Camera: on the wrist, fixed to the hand. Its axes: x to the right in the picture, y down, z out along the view.
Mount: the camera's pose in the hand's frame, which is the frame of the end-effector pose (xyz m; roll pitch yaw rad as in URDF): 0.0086 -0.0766 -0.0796 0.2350 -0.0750 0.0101
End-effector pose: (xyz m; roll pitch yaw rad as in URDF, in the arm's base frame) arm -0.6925 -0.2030 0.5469 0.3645 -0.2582 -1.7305
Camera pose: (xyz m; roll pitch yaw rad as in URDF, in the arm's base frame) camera -0.7406 -0.2300 0.4508 0.6052 -0.3318 -1.7488
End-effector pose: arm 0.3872 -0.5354 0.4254 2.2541 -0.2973 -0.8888
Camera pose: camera 0.4795 -0.4745 0.4192 2.5077 -0.2572 -0.9555
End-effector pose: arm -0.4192 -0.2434 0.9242 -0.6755 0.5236 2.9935
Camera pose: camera -0.4034 -0.1350 0.9076 -0.4108 0.4706 3.0549
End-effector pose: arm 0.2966 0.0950 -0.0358 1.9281 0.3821 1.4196
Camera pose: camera 0.1951 0.1020 -0.0798 2.1330 0.3978 1.3396
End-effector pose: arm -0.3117 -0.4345 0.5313 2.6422 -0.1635 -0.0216
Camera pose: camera -0.3063 -0.3292 0.5655 2.8835 -0.1023 -0.0666
